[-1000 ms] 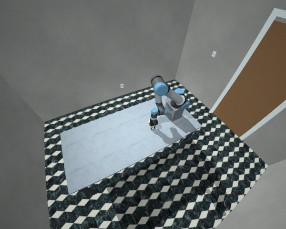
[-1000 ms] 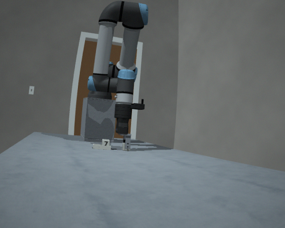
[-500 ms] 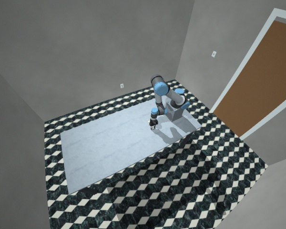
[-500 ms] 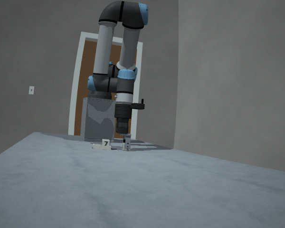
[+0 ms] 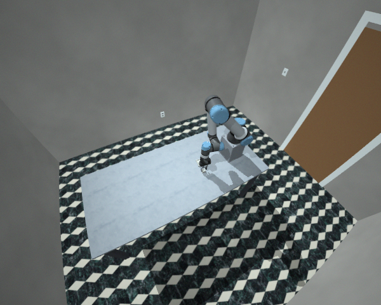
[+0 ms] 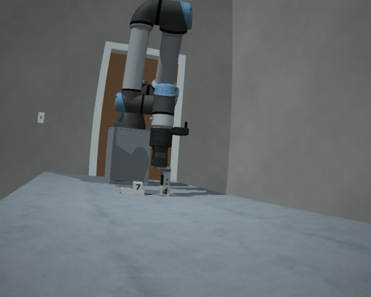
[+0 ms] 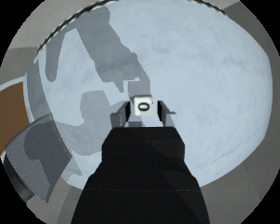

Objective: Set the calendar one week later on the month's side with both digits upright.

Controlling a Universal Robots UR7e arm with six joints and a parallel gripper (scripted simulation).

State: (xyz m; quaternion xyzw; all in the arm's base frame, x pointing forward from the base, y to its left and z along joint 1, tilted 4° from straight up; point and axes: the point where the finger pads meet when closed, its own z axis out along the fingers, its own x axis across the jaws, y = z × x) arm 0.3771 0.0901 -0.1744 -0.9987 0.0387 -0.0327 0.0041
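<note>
The white calendar tray is 11 cm to the right of my hand, 4 cm below it and 1 cm behind it.
</note>
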